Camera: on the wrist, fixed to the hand. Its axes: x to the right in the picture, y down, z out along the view.
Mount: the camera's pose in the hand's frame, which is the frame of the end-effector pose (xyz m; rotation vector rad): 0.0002 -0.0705 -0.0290 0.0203 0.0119 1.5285
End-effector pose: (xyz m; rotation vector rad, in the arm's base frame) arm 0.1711 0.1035 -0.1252 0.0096 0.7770 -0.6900
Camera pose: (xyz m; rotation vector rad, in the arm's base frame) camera 0.1120 0.0555 -0.1296 0.5681 0.5607 0.7561
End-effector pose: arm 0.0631 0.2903 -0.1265 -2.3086 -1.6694 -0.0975
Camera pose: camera 0.0003 0.3028 -0.0851 -2.8275 0.3952 0.2224
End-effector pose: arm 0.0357 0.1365 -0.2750 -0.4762 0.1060 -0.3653
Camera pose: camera 0.0081 0.0658 -0.2678 -0.2632 0.4339 1.1276
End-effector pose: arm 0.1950 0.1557 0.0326 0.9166 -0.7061 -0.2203
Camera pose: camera 0.2219 0.1318 -0.0346 0.2024 -1.2080 1.1400
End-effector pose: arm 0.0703 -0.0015 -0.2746 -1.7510 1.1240 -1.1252
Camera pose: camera 0.0622 0.0175 -0.2012 -0.4307 1.8444 -0.1488
